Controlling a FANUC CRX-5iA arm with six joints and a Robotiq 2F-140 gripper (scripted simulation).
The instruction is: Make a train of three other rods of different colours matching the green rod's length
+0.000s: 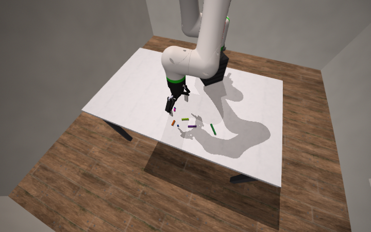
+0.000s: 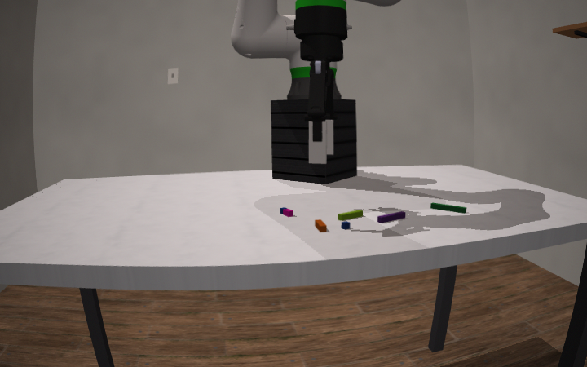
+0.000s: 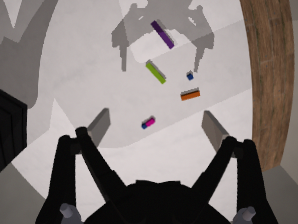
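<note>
The lime rod is 110 mm below my hand, 50 mm to the left of it and 10 mm ahead of it. The rest, counted from my hand: magenta rod 110 mm below, 60 mm to the right, 20 mm behind; then orange rod 110 mm below, 70 mm ahead, 10 mm to the right; then purple rod 120 mm to the left, 110 mm below, 30 mm ahead.
</note>
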